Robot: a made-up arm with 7 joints. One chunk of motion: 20 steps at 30 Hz.
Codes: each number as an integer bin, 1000 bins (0 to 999) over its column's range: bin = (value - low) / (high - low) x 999, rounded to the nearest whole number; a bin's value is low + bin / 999 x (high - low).
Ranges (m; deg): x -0.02..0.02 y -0.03..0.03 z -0.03..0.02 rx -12..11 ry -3..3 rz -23..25
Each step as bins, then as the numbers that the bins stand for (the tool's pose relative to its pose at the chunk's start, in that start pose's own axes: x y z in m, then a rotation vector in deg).
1 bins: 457 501 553 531 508 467
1 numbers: -0.0017 0.0001 -0.0023 0.23 0.05 -0.56
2 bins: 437 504 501 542 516 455
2 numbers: -0.0025 0.0003 -0.0049 0.48 0.10 -1.14
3 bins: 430 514 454 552 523 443
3 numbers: -0.0028 0.0009 -0.0073 0.71 0.14 -1.71
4 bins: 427 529 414 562 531 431
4 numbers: -0.0029 0.0018 -0.0093 0.94 0.19 -2.29
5 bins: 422 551 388 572 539 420
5 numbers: -0.0031 0.0031 -0.0106 1.17 0.24 -2.82
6 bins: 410 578 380 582 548 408
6 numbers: -0.0036 0.0047 -0.0110 1.40 0.29 -3.40
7 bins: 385 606 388 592 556 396
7 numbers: -0.0046 0.0064 -0.0106 1.63 0.34 -3.97
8 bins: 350 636 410 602 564 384
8 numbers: -0.0060 0.0082 -0.0095 1.86 0.39 -4.55
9 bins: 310 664 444 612 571 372
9 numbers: -0.0076 0.0099 -0.0078 2.09 0.43 -5.13
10 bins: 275 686 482 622 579 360
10 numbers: -0.0090 0.0112 -0.0059 2.32 0.48 -5.70
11 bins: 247 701 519 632 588 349
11 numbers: -0.0101 0.0121 -0.0040 2.55 0.53 -6.23
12 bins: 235 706 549 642 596 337
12 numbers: -0.0106 0.0124 -0.0025 2.78 0.58 -6.81
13 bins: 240 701 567 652 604 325
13 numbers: -0.0104 0.0121 -0.0016 3.01 0.63 -7.38
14 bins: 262 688 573 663 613 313
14 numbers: -0.0095 0.0113 -0.0013 3.26 0.68 -7.96
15 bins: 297 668 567 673 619 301
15 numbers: -0.0081 0.0101 -0.0016 3.49 0.72 -8.54
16 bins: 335 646 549 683 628 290
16 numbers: -0.0066 0.0088 -0.0025 3.72 0.77 -9.07
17 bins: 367 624 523 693 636 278
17 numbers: -0.0053 0.0075 -0.0038 3.95 0.82 -9.64
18 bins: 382 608 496 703 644 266
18 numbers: -0.0047 0.0065 -0.0052 4.19 0.87 -10.22
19 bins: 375 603 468 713 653 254
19 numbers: -0.0050 0.0062 -0.0066 4.42 0.92 -10.80
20 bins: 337 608 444 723 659 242
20 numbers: -0.0065 0.0065 -0.0078 4.65 0.96 -11.37
